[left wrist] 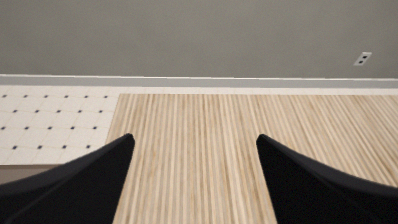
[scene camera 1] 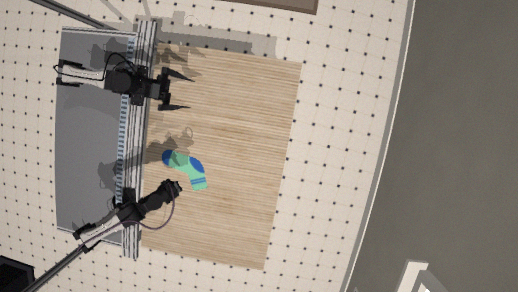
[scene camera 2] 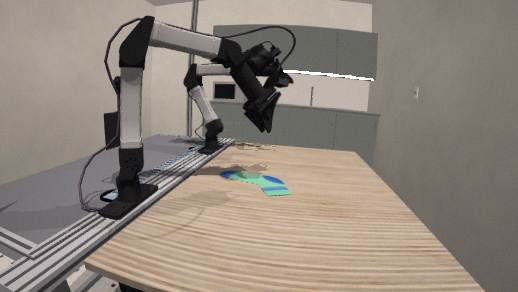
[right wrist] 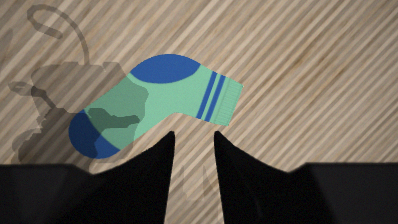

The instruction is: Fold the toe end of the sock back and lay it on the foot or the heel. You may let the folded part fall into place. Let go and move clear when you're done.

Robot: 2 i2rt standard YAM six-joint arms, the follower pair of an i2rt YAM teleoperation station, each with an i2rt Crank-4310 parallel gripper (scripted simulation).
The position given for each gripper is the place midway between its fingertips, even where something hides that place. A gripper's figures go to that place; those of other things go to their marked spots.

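Right gripper [scene camera 2: 266, 131], 71 cm from the lens. Mint-green sock [scene camera 2: 271, 186], 74 cm from the lens.
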